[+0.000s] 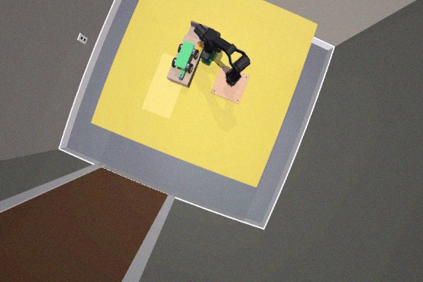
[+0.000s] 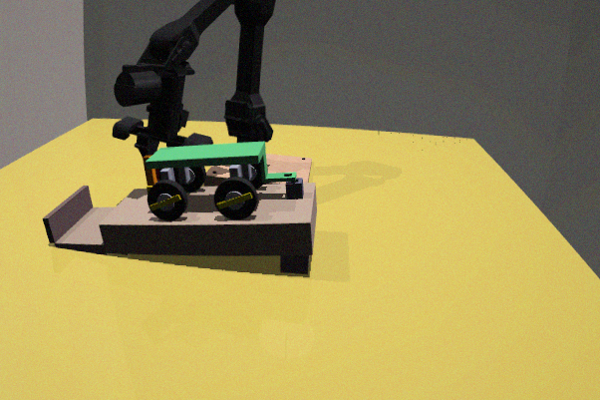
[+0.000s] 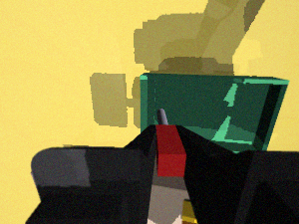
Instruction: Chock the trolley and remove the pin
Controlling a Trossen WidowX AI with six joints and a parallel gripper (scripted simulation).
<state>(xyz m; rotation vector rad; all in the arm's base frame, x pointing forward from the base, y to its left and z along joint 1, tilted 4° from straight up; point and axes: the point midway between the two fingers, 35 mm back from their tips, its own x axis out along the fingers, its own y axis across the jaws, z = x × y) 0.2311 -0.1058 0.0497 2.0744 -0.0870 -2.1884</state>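
Now: the green tray 30 mm to the left of my gripper tip and 60 mm below it. Also, from my gripper tip: red-headed stop pin: right at my gripper tip; then raised stop wall: 140 mm ahead, 110 mm to the right, 20 mm below; then yellow chock: 70 mm ahead, 50 mm to the left, 30 mm above.
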